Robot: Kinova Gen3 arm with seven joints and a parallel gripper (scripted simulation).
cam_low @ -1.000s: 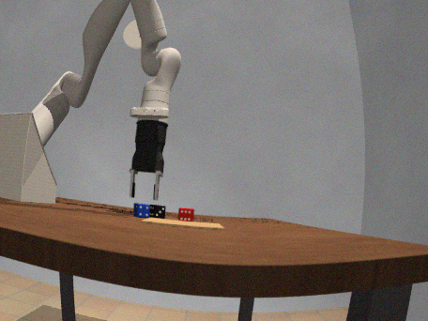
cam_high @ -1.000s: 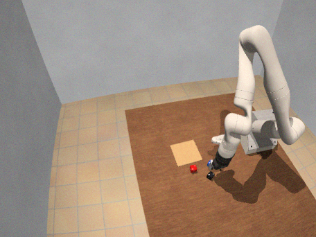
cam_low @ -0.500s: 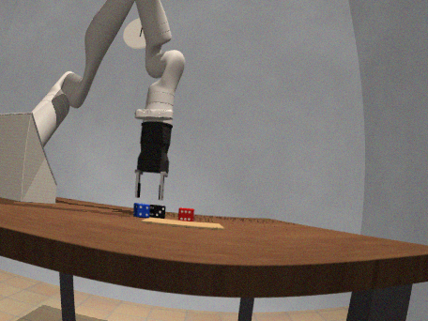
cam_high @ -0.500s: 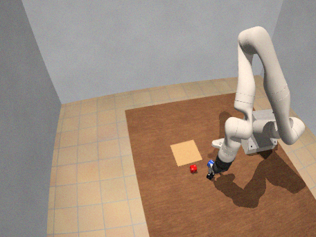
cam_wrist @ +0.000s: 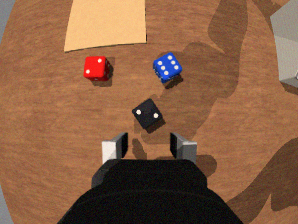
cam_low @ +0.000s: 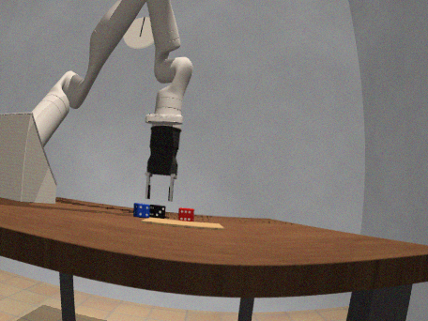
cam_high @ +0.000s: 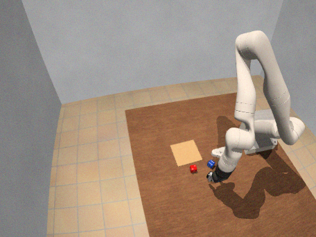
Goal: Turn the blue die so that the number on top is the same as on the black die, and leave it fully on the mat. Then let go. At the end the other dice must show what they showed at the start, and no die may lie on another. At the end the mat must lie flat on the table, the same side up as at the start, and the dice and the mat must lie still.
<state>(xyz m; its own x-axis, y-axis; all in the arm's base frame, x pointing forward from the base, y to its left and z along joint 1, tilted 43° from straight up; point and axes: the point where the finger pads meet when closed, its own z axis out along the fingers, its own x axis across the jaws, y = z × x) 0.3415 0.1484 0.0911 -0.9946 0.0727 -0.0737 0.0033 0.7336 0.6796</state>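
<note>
Right now the black die is 30 mm to the right of my hand and 50 mm below it. The rest, counted from my hand: red die 80 mm ahead, 100 mm to the right, 50 mm below; tan mat 80 mm ahead, 210 mm to the right, 60 mm below; blue die 20 mm behind, 100 mm to the right, 50 mm below.
</note>
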